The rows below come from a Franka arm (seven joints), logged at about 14 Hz.
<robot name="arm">
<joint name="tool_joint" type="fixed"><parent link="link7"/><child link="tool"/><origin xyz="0 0 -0.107" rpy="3.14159 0 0"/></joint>
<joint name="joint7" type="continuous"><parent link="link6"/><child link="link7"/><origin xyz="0.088 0 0" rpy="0 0 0"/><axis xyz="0 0 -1"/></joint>
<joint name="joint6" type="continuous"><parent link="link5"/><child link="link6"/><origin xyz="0 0 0" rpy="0 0 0"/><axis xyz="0 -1 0"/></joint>
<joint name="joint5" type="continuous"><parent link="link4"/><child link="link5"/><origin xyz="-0.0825 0 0.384" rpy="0 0 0"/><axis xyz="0 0 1"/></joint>
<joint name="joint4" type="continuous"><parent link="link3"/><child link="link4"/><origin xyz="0.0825 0 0" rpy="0 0 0"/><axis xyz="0 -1 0"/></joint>
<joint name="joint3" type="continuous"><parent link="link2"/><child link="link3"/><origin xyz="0 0 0.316" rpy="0 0 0"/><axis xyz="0 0 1"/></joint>
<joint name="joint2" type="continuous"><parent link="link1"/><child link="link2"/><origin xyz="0 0 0" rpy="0 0 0"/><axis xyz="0 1 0"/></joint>
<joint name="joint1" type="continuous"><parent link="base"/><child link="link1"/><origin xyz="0 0 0.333" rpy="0 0 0"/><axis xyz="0 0 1"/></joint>
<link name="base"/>
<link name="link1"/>
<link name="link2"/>
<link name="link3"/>
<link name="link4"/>
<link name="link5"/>
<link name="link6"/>
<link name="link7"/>
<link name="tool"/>
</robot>
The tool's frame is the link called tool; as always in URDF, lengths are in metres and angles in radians. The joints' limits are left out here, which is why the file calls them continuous.
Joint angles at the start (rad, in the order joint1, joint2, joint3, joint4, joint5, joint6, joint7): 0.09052 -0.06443 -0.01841 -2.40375 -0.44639 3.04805 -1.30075
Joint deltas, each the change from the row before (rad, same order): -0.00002 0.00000 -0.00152 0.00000 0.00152 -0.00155 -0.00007; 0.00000 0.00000 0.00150 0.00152 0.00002 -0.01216 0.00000; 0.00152 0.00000 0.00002 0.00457 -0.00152 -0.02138 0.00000; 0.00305 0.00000 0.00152 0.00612 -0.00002 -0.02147 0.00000; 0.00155 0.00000 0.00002 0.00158 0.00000 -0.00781 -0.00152; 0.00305 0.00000 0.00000 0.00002 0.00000 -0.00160 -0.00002; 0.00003 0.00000 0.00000 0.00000 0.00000 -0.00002 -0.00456; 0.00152 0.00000 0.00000 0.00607 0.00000 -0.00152 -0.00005; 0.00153 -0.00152 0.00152 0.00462 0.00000 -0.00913 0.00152; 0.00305 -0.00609 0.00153 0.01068 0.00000 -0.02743 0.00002; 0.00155 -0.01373 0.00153 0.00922 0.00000 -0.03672 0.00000; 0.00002 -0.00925 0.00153 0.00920 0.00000 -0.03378 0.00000
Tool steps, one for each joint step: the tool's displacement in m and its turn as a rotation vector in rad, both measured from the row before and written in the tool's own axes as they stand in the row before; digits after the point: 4 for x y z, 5 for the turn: -0.0010 -0.0002 0.0002 0.00174 -0.00119 0.00266; 0.0003 -0.0004 0.0007 0.01002 -0.00262 -0.00111; -0.0001 0.0000 0.0009 0.01583 -0.00569 -0.00246; 0.0012 0.0010 0.0004 0.01398 -0.00404 -0.00324; 0.0004 0.0000 0.0003 0.00573 -0.00139 -0.00264; 0.0015 0.0000 0.0000 0.00104 0.00142 -0.00240; 0.0000 0.0000 0.0000 0.00001 0.00001 -0.00458; 0.0002 0.0028 -0.0013 -0.00474 -0.00055 -0.00082; 0.0008 0.0018 -0.0011 0.00229 -0.00167 -0.00046; 0.0001 0.0040 -0.0031 0.00924 -0.00735 -0.00225; -0.0015 0.0040 -0.0056 0.01237 -0.01166 -0.00027; -0.0019 0.0030 -0.0038 0.01423 -0.01106 0.00073
